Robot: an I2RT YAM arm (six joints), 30 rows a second.
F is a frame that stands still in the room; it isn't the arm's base.
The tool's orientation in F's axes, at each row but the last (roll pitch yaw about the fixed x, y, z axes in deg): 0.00 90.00 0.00; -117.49 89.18 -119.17; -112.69 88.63 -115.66; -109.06 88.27 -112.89; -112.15 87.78 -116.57; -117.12 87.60 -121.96; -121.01 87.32 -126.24; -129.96 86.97 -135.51; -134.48 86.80 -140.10
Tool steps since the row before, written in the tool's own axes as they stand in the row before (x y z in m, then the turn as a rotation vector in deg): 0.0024 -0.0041 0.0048 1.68 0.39 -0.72; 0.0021 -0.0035 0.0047 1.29 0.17 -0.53; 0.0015 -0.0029 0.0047 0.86 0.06 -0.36; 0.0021 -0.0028 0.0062 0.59 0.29 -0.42; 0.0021 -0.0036 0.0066 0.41 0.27 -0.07; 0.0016 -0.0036 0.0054 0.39 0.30 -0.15; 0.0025 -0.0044 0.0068 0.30 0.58 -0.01; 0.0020 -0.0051 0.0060 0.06 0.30 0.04; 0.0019 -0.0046 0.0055 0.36 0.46 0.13
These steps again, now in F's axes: 0.0048 -0.0041 -0.0024 -0.72 0.39 -1.68; 0.0046 -0.0037 -0.0021 -0.53 0.17 -1.29; 0.0045 -0.0032 -0.0015 -0.37 0.06 -0.86; 0.0060 -0.0033 -0.0021 -0.41 0.30 -0.59; 0.0063 -0.0042 -0.0021 -0.06 0.26 -0.42; 0.0050 -0.0041 -0.0016 -0.13 0.30 -0.40; 0.0063 -0.0051 -0.0025 0.03 0.57 -0.32; 0.0054 -0.0057 -0.0020 0.07 0.29 -0.07; 0.0049 -0.0052 -0.0019 0.16 0.43 -0.38
